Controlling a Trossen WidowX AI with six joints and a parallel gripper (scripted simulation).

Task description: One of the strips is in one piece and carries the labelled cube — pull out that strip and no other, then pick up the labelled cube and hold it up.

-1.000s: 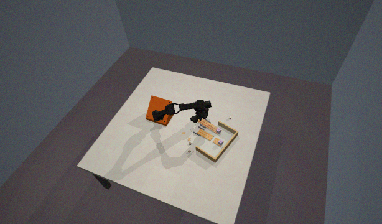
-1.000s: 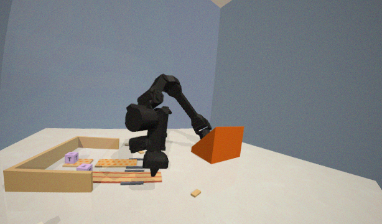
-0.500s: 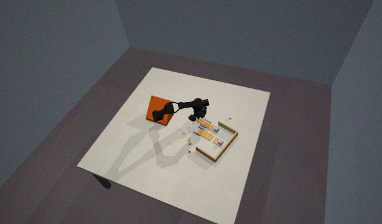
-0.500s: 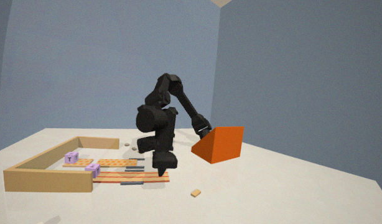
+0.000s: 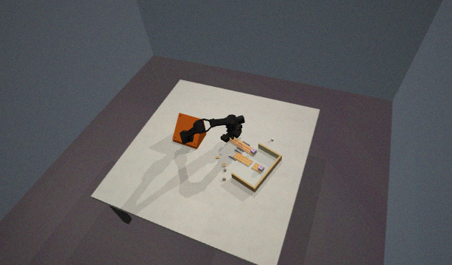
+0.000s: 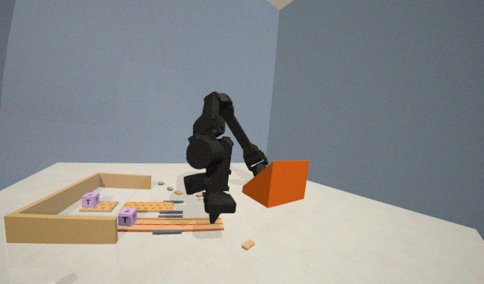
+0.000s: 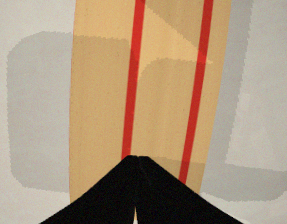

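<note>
Right now the striped strip is 80 mm ahead of my gripper tip and 40 mm to the right of it.
</note>
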